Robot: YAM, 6 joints.
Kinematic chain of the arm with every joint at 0, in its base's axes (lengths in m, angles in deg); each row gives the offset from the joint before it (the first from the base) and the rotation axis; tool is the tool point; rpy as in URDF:
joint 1: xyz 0 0 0.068 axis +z
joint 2: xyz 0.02 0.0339 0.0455 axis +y
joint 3: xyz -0.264 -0.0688 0 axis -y
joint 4: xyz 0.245 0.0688 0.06 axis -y
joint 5: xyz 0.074 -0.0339 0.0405 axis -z
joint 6: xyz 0.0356 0 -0.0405 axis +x
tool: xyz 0 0 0 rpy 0 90 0
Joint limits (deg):
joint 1: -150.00..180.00
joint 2: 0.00..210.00
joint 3: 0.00..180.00
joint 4: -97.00..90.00
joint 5: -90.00..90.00
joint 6: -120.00..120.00
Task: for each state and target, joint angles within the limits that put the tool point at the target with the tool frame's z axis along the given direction. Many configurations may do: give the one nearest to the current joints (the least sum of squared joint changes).
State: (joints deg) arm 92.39 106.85 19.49 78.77 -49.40 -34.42
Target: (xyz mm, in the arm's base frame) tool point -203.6 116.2 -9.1 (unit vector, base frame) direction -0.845 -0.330 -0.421
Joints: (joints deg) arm 143.60 134.20 20.32 72.88 -50.09 -34.42
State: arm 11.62 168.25 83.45 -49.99 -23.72 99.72
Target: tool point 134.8 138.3 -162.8 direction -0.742 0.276 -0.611
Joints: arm 38.55 167.45 56.76 -13.06 -42.71 99.72
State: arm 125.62 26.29 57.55 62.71 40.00 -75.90
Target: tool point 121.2 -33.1 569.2 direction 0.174 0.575 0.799
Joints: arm 155.02 25.92 83.00 26.83 36.51 -75.90
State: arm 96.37 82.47 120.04 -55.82 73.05 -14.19
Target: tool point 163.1 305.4 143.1 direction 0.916 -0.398 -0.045
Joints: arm 67.79 121.95 78.10 -72.42 87.12 -14.19
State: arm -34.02 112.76 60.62 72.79 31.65 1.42
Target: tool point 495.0 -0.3 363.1 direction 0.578 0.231 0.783
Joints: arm -1.03 128.05 103.82 78.00 -13.96 1.42
